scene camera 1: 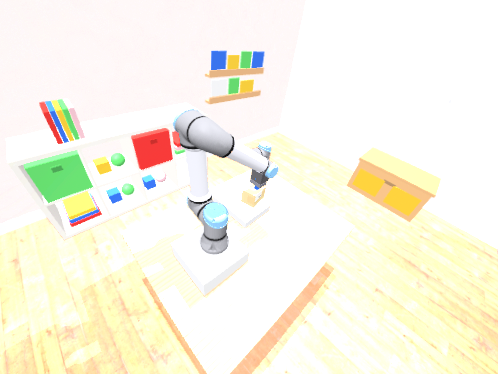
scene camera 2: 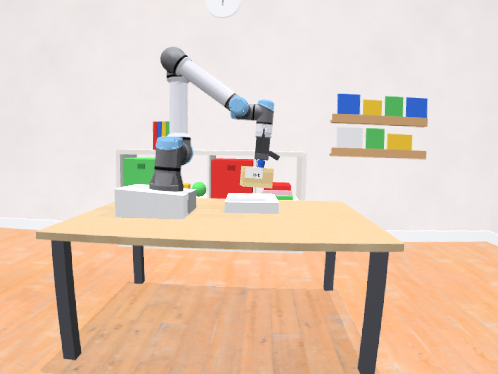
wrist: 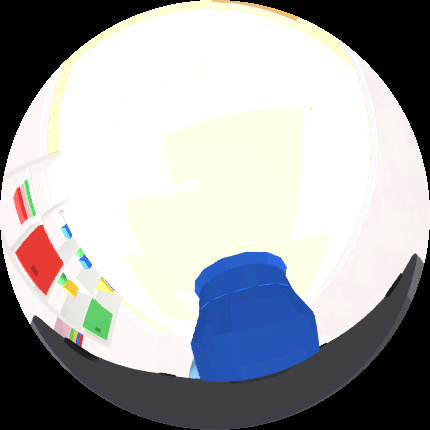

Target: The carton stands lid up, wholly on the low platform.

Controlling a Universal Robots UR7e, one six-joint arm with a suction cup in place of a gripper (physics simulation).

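Frame: origin at the arm's base, x ahead, y left, z up, level; centimetres.
Seen in the pictures: hand, tool point: (scene camera 1: 256,189) (scene camera 2: 260,170) (wrist: 235,264); arm's base, link origin: (scene camera 1: 214,242) (scene camera 2: 166,189).
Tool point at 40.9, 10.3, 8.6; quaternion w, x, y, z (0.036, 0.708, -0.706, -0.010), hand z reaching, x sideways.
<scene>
Offsets run from my tool point to a thing's top centre, as dx, dy, dz. Level surfaces: height alone.
The tan carton @[-1.8, +0.5, +1.9] (scene camera 1: 253,196) (scene camera 2: 256,181) (wrist: 235,175) hangs from my suction cup (scene camera 1: 257,187) (scene camera 2: 260,164), nearly level, with a white label on the side seen in scene camera 2. The blue cup (wrist: 240,265) touches its top face in the wrist view, where that face is washed out pale yellow. The low white platform @[-4.0, +8.1, -13.8] (scene camera 1: 255,216) (scene camera 2: 251,206) lies below the carton; a small gap shows between them in scene camera 2. The carton's underside is hidden, and whether it lies wholly within the platform's outline I cannot tell.
The arm's white base block (scene camera 1: 225,271) (scene camera 2: 145,202) stands left of the platform in scene camera 2, on the same wooden table @[dz -18.6] (scene camera 2: 310,225). A white shelf unit (scene camera 1: 125,120) (scene camera 2: 287,153) stands behind. A low wooden cabinet (scene camera 1: 400,172) stands at the right in scene camera 1.
</scene>
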